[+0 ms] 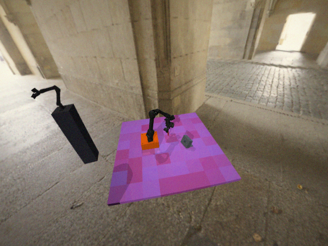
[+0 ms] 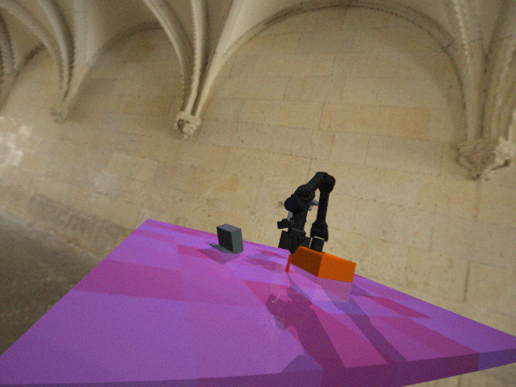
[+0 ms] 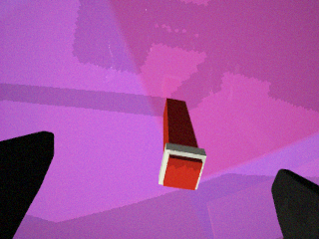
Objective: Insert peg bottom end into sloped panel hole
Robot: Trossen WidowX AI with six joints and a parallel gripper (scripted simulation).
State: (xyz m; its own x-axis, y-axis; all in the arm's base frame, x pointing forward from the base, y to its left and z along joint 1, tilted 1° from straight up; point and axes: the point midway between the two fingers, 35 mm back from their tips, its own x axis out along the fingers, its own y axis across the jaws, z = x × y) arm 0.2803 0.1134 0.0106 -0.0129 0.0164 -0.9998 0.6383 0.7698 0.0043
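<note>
The red square peg lies 2 cm below my gripper tip. Also, from my gripper tip: grey sloped panel (26 cm to the right, 16 cm ahead, 2 cm below).
</note>
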